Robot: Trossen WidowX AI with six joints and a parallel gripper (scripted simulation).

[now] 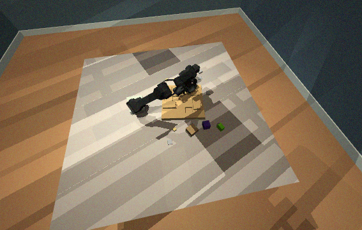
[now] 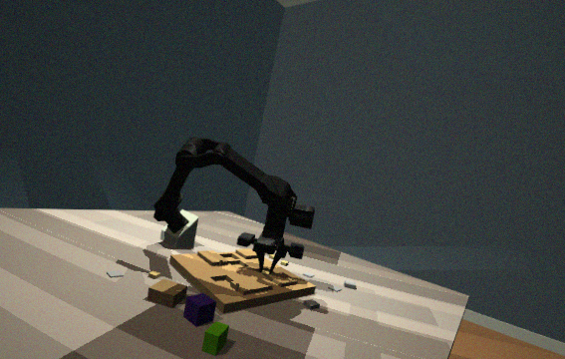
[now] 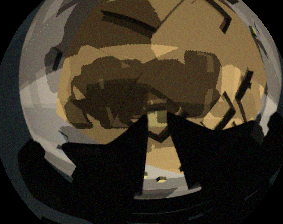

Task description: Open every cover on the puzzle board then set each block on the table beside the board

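My gripper tip is 50 mm to the left of the tan puzzle board and 20 mm past it. Round my gripper tip: purple block 280 mm to the right, 120 mm ahead, 10 mm above; then brown block 300 mm to the right, 30 mm ahead; then green block 300 mm to the right, 210 mm ahead.
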